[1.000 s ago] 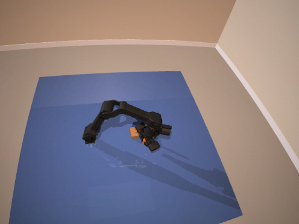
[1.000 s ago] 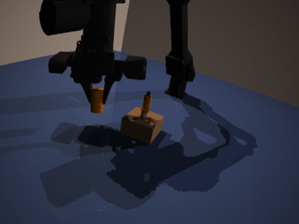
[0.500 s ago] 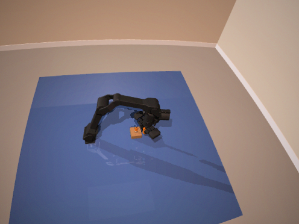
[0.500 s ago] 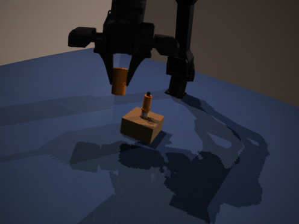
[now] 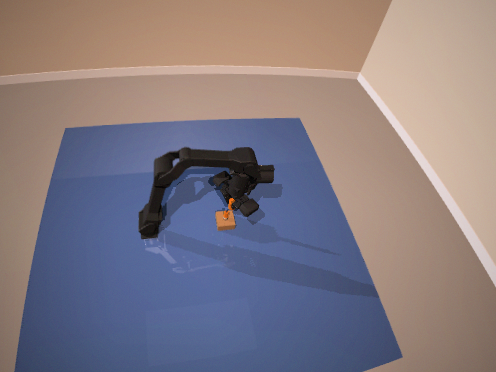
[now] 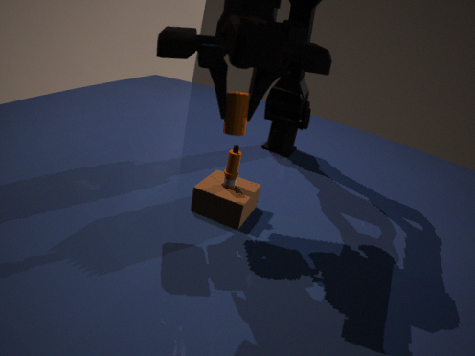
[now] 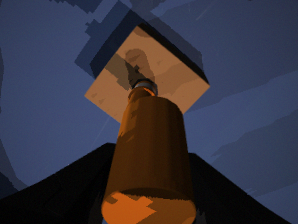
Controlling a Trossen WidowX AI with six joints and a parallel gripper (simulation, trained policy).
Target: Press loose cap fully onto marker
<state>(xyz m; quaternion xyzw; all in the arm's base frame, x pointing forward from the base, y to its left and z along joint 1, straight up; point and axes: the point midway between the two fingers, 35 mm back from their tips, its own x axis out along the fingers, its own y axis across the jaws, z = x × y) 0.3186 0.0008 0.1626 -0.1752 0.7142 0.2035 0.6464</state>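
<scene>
Now: the tan holder block 1 cm behind my gripper tip and 11 cm below it. Also, from my gripper tip: orange cap: 1 cm above.
</scene>
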